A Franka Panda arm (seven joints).
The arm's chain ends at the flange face. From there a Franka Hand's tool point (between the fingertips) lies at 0.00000 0.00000 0.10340 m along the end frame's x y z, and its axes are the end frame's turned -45 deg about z.
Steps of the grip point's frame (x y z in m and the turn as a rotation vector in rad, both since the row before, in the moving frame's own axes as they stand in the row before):
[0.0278 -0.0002 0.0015 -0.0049 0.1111 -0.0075]
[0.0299 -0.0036 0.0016 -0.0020 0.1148 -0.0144]
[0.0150 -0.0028 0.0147 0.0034 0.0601 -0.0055]
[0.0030 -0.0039 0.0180 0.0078 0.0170 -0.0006]
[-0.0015 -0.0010 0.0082 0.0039 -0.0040 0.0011]
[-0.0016 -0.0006 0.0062 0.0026 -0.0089 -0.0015]
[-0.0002 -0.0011 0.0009 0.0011 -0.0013 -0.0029]
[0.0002 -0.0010 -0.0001 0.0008 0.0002 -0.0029]
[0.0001 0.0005 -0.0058 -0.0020 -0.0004 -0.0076]
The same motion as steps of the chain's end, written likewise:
[0.0111 -0.0120 0.0021 0.0751 0.0820 -0.0075]
[0.0101 -0.0154 0.0023 0.0798 0.0826 -0.0144]
[0.0045 -0.0079 0.0149 0.0449 0.0401 -0.0055]
[-0.0013 -0.0031 0.0180 0.0175 0.0065 -0.0006]
[-0.0012 0.0003 0.0082 -0.0001 -0.0056 0.0011]
[-0.0007 0.0002 0.0062 -0.0045 -0.0081 -0.0015]
[-0.0007 -0.0007 0.0009 -0.0001 -0.0017 -0.0029]
[-0.0005 -0.0008 -0.0001 0.0007 -0.0004 -0.0029]
[0.0003 0.0001 -0.0058 -0.0017 0.0011 -0.0076]

